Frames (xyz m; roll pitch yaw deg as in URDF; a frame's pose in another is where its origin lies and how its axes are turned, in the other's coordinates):
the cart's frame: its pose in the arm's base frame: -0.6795 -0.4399 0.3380 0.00 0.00 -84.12
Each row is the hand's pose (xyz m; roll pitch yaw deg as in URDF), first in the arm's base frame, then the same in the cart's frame.
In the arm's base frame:
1: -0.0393 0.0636 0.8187 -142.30 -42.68 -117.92
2: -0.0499 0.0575 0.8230 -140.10 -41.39 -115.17
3: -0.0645 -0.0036 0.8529 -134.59 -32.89 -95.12
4: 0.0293 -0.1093 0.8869 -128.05 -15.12 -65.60
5: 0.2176 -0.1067 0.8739 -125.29 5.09 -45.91
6: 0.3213 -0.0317 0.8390 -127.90 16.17 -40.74
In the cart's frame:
1: -0.4353 0.6884 0.4807 -142.30 -42.68 -33.80
2: -0.4303 0.6772 0.4850 -140.10 -41.39 -31.05
3: -0.3710 0.6565 0.5149 -134.59 -32.89 -11.00
4: -0.2562 0.7389 0.5489 -128.05 -15.12 18.52
5: -0.2395 0.9265 0.5359 -125.29 5.09 38.21
6: -0.3035 1.0374 0.5010 -127.90 16.17 43.38

